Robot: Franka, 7 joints.
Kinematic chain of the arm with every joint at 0, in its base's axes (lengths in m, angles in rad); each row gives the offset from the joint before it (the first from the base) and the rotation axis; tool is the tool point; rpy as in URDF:
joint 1: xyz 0 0 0.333 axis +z
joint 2: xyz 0 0 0 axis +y
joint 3: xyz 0 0 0.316 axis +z
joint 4: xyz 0.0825 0 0 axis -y
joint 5: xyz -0.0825 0 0.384 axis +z
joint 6: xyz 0 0 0 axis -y
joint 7: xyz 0.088 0 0 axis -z
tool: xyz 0 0 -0.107 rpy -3.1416 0 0
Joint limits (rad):
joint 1: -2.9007..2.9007
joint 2: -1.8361..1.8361
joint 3: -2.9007..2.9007
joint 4: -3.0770..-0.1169
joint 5: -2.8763..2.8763
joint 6: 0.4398..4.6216
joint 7: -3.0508..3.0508
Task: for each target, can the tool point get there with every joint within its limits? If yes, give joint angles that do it. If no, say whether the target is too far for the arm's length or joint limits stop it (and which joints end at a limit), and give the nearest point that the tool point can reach.
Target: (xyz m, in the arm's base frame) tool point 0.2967 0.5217 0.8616
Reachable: yes | joints -1.0824 -0.3350 1.7592 -1.2424 -0.5856 2.8933 -1.9087
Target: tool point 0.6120 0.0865 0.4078
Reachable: yes | joints 2.1781 -0.5738 -1.9124 -2.1382 -0.0301 3.2739 1.9072
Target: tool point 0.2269 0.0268 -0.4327
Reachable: no: joint limits stop it (at a limit: joint 2) | nearest point 0.2336 0.0276 -0.3586 | short by 0.074 m
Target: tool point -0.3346 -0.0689 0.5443
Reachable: yes | joints 2.2378 -0.7297 1.1741 -2.6897 1.0213 4.1671 1.6163
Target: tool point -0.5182 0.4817 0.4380
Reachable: yes | joints -1.2174 -1.0704 -1.8619 -1.1986 0.9265 4.1299 -1.3011
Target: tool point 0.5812 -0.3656 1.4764
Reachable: no: too far | nearest point 0.3738 -0.2352 1.0685 | short by 0.476 m
